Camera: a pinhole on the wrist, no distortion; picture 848 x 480 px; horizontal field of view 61.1 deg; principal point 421.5 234.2 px. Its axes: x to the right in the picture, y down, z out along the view. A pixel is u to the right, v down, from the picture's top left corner.
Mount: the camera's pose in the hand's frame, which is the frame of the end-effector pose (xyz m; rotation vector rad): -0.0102 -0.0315 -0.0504 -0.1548 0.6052 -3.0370
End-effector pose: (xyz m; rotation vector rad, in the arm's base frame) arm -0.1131 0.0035 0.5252 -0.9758 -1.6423 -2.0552
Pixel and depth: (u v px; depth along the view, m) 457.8 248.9 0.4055
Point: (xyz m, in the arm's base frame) -0.1488 0.3637 0.4256
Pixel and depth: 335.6 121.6 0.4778
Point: -0.1458 0.4482 0.5306
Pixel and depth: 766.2 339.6 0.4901
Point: -0.0489 0.4300 0.2185
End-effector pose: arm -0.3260 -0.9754 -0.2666 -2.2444 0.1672 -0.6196
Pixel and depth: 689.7 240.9 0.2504
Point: -0.3124 -0.7360 -0.3051
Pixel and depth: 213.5 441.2 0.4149
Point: -0.0798 -0.6421 -0.1519
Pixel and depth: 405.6 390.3 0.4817
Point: -0.1330 -0.5473 -0.2215
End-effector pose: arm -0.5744 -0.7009 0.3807 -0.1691 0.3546 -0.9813
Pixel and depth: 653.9 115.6 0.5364
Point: -0.5861 -0.6935 0.9147
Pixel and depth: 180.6 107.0 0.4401
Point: -0.4388 -0.9244 0.7212
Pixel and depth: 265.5 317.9 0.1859
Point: -0.6028 -0.8105 0.5064
